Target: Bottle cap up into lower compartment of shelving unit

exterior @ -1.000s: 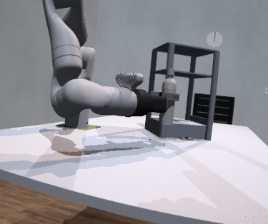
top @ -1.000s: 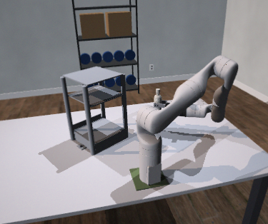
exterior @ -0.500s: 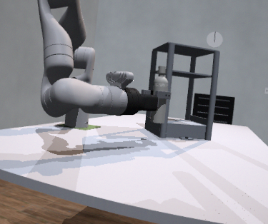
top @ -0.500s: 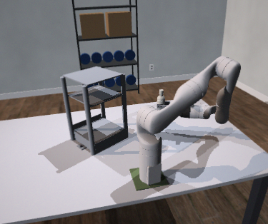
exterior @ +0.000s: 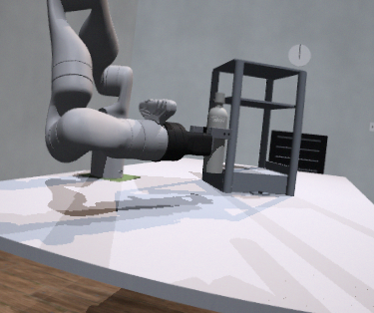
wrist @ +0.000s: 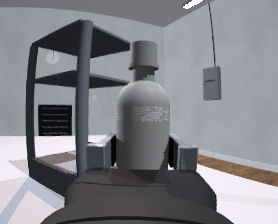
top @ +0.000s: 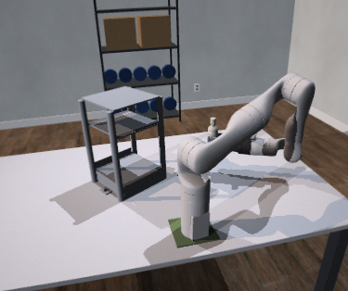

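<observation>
The grey bottle is 30 mm above my hand. Round my hand: shelving unit 360 mm to the left, 80 mm ahead, 20 mm above.
</observation>
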